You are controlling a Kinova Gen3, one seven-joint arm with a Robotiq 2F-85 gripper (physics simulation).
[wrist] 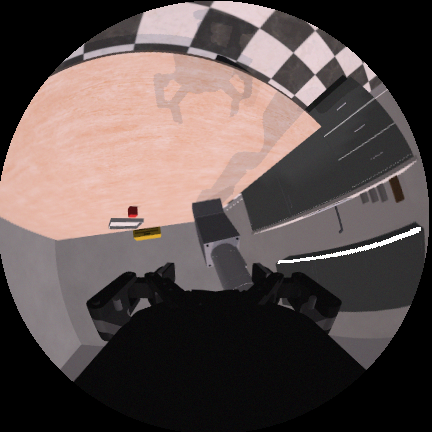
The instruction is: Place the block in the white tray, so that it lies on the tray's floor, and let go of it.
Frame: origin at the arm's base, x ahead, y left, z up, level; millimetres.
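Seen in the pictures: gripper, fingertip midpoint: (213, 272); arm's base at its link origin: (222, 252).
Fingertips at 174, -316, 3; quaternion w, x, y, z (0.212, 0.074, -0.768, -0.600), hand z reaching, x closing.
Pixels of each thing's top centre, then the offset from my fingertips to it, as dx, dy, dz. Level surfaces: height alone.
- small red block at its top centre: (132, 215) +126, +385, -201
- white tray at its top centre: (124, 225) +197, +569, -217
- wooden table at its surface level: dz -237
A small red block (132, 211) is on the wooden table, right beside the white tray (126, 224). It appears outside the tray, along its long side; whether the two touch is too small to tell. The tray is shallow, with a grey rim and a white inside, and sits near the table's edge at the left of the view. My gripper (213, 272) is open, with its fingers wide apart and nothing between them. It is far from both the block and the tray.
A yellow object (147, 233) is close to the tray, at the table's edge. A grey robot base (215, 225) stands near the middle of the view. A dark counter or cabinet (300, 170) borders the wooden table (100, 135) on the right. A checkered floor (220, 30) lies beyond.
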